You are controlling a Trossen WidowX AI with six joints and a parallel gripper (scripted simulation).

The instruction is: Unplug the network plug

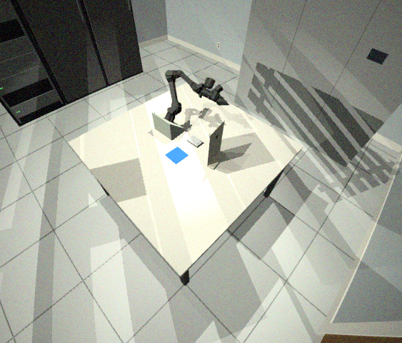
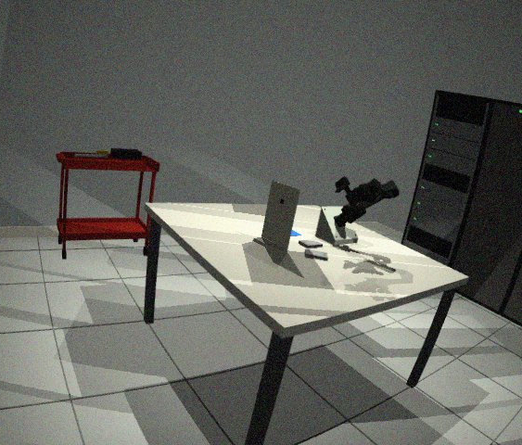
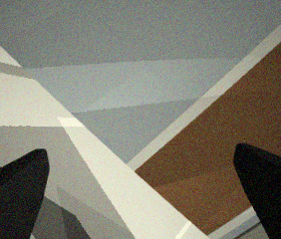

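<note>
Now: the network plug 6 cm ahead of my gripper tip, 25 cm to the right of it and 8 cm below it. Also, from my gripper tip: grey upright panel: 8 cm ahead, 25 cm to the right, 16 cm below; then blue marked square: 16 cm behind, 38 cm to the right, 29 cm below.
</note>
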